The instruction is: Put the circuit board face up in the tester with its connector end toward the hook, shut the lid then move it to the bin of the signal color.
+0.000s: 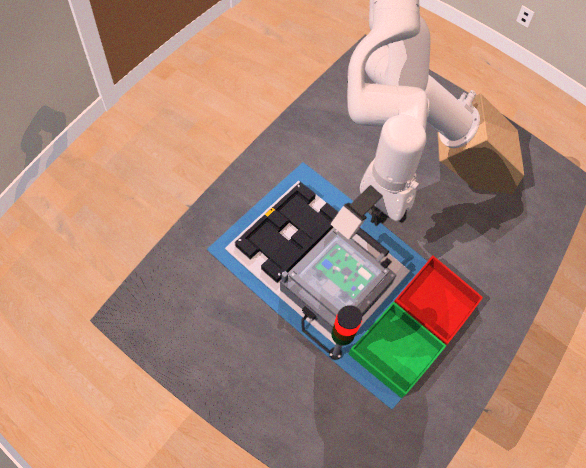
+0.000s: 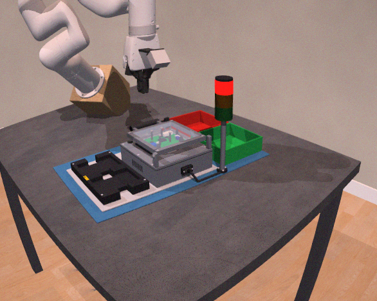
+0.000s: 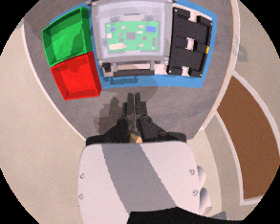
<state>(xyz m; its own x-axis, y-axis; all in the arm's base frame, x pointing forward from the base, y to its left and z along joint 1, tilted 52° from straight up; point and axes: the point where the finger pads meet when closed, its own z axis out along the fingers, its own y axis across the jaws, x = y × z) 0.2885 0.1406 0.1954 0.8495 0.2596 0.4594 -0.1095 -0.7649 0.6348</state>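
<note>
The black latch hook lies 120 mm below my hand, 50 mm to the left of it and 30 mm ahead of it. From my hand the other things lie so: green circuit board 140 mm below, 80 mm ahead, 10 mm to the right; then clear lid 120 mm below, 90 mm ahead, 10 mm to the right; then plate 140 mm below, 90 mm ahead, 10 mm to the right.
</note>
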